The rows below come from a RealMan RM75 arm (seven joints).
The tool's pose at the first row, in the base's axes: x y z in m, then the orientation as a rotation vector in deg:
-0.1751, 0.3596, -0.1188, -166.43, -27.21, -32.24
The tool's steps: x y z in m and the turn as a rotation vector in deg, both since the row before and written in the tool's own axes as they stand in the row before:
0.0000, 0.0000, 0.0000, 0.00, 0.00, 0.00
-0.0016, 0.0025, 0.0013, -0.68, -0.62, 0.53
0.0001, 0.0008, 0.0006, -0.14, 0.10, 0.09
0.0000, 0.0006, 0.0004, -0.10, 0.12, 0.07
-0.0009, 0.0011, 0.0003, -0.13, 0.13, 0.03
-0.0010, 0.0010, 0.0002, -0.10, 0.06, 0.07
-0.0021, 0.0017, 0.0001, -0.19, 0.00, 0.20
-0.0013, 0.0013, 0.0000, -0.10, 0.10, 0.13
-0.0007, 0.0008, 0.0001, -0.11, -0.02, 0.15
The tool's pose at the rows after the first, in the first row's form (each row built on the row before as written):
-0.1751, 0.3596, -0.1188, -166.43, -27.21, -32.24
-0.1752, 0.3571, -0.1208, -167.37, -26.41, -31.55
-0.1747, 0.3565, -0.1214, -167.47, -26.24, -31.74
-0.1744, 0.3560, -0.1218, -167.52, -26.11, -31.94
-0.1747, 0.3548, -0.1225, -167.59, -26.03, -32.17
-0.1752, 0.3536, -0.1231, -167.66, -25.90, -32.29
-0.1765, 0.3514, -0.1241, -167.85, -25.57, -32.34
-0.1773, 0.3498, -0.1247, -167.91, -25.35, -32.51
-0.1776, 0.3489, -0.1251, -168.03, -25.11, -32.50

